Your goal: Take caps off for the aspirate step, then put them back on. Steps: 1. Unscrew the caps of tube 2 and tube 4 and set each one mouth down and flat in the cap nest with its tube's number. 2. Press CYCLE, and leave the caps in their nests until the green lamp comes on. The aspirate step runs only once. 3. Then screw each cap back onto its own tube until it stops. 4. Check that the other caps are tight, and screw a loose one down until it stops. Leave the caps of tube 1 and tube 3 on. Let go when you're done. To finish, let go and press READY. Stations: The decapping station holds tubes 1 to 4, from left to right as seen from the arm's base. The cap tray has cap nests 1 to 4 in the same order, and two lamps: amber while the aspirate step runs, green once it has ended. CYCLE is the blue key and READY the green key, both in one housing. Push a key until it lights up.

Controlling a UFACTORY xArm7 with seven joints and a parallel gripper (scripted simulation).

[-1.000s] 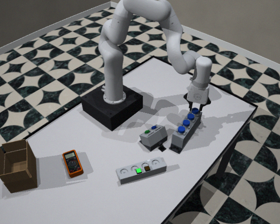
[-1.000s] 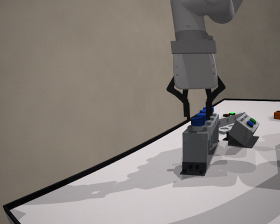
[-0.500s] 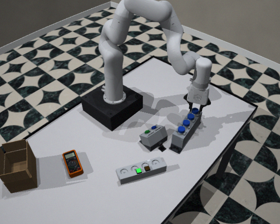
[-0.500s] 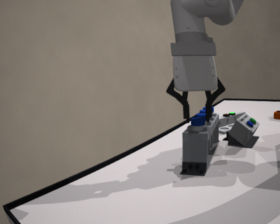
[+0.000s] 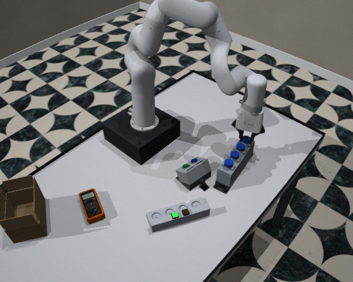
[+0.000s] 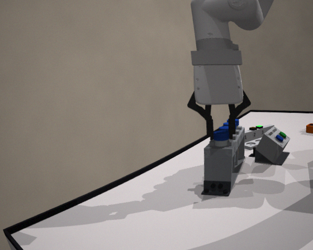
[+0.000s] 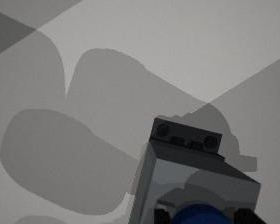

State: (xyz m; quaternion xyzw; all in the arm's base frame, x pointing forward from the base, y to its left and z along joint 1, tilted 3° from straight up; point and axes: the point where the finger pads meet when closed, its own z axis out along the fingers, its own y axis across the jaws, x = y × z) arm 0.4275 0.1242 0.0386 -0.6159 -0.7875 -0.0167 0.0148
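The green key lies 22 cm to the right of my hand, 15 cm behind it and 6 cm below it. The rest, counted from my hand: orange multimeter: 55 cm to the right, 36 cm behind, 11 cm below; key housing: 20 cm to the right, 13 cm behind, 8 cm below; blue key: 18 cm to the right, 14 cm behind, 6 cm below.
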